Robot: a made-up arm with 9 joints. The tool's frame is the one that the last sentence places.
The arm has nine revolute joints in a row. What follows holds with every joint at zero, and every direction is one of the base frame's.
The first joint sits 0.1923 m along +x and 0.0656 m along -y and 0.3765 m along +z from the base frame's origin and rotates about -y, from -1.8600 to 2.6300 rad.
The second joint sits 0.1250 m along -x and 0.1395 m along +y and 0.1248 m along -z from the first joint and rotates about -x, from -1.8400 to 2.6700 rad.
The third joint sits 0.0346 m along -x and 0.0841 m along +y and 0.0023 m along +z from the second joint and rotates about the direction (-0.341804, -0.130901, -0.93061), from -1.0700 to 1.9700 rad.
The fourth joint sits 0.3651 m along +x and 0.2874 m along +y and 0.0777 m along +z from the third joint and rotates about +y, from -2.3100 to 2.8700 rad.
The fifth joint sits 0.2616 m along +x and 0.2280 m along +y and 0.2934 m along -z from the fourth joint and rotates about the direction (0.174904, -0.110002, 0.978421), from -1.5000 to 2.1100 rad.
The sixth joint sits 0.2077 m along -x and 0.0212 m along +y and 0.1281 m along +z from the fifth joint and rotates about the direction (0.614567, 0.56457, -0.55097), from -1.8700 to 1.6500 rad.
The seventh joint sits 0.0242 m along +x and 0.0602 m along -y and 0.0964 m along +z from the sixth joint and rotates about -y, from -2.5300 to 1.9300 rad.
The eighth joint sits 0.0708 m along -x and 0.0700 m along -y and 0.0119 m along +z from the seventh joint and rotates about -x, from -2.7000 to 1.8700 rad.
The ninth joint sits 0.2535 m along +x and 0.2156 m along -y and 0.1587 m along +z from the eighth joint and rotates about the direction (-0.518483, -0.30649, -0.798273), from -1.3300 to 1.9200 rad.
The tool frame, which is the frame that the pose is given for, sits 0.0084 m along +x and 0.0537 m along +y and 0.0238 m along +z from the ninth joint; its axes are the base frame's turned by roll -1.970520, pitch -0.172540 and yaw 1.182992 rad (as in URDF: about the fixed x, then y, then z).
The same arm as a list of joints. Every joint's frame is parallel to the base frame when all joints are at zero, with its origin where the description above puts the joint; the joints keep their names.
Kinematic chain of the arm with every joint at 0, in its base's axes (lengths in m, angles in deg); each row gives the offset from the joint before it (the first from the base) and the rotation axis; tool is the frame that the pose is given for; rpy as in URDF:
joint 1: xyz 0.1923 -0.0656 0.3765 axis -y
joint 2: xyz -0.125 0.1395 -0.1248 axis -x
joint 3: xyz -0.0346 0.0841 0.0023 axis -0.341804 -0.130901 -0.93061
joint 4: xyz 0.3651 0.2874 0.0777 axis +y
joint 5: xyz 0.2616 0.228 -0.2934 axis 0.174904 -0.110002 0.978421
joint 6: xyz -0.2077 0.0212 0.1281 axis 0.614567 0.56457 -0.55097
joint 7: xyz 0.0242 -0.0602 0.0964 axis -y
joint 8: xyz -0.0708 -0.07 0.0119 axis -x
joint 9: xyz 0.2535 -0.2156 0.1587 axis -0.518483 -0.30649 -0.798273
tool: xyz 0.0084 0.0537 0.0238 rpy -112.9 -9.89 67.78
Joint limits (deg, base to tool): -106.57..150.69 -105.42..152.98 -61.31..112.87 -132.35..164.44 -85.94..120.89 -107.14..94.54 -144.96..110.58 -154.7..107.14 -76.2..110.01

